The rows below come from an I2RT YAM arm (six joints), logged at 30 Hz.
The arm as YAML. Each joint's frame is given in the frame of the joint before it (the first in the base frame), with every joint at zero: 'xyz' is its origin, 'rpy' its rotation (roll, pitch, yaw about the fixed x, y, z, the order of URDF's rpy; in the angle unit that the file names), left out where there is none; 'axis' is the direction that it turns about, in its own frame. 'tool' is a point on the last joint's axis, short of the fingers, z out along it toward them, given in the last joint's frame.
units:
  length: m
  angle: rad
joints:
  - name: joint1
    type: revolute
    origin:
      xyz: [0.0, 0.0, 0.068]
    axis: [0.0, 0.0, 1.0]
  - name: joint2
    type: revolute
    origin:
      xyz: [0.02, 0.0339, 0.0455]
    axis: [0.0, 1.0, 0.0]
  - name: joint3
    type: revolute
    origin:
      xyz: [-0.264, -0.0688, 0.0]
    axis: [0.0, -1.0, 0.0]
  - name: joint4
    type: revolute
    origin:
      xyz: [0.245, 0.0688, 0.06]
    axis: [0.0, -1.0, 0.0]
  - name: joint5
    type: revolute
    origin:
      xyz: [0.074, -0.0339, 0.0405]
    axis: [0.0, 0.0, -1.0]
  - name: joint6
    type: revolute
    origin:
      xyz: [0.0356, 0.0, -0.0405]
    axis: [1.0, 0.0, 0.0]
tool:
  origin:
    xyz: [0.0, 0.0, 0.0]
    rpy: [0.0, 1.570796, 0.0]
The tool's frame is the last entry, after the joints.
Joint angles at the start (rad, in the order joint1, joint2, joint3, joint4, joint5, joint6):
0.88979 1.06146 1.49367 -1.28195 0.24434 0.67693
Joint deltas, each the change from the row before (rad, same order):
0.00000 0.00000 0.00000 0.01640 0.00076 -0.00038
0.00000 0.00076 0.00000 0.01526 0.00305 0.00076
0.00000 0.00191 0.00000 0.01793 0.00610 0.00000
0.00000 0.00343 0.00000 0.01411 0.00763 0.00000
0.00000 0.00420 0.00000 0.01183 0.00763 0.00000
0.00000 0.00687 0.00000 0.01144 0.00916 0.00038
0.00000 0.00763 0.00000 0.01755 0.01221 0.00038
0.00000 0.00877 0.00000 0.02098 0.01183 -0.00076
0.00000 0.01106 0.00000 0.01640 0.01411 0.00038
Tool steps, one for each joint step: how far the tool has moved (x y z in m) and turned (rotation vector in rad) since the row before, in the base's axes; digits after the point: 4 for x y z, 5 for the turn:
0.0009 0.0010 0.0012 0.01216 -0.01090 -0.00023
0.0010 0.0010 0.0010 0.01031 -0.01060 -0.00261
0.0014 0.0014 0.0011 0.00966 -0.01352 -0.00420
0.0015 0.0015 0.0006 0.00486 -0.01097 -0.00533
0.0016 0.0015 0.0003 0.00252 -0.00901 -0.00538
0.0021 0.0021 -0.0001 -0.00027 -0.00776 -0.00676
0.0026 0.0025 0.0003 0.00258 -0.01275 -0.00898
0.0030 0.0030 0.0003 0.00383 -0.01431 -0.00804
0.0032 0.0032 -0.0004 -0.00168 -0.01074 -0.01052

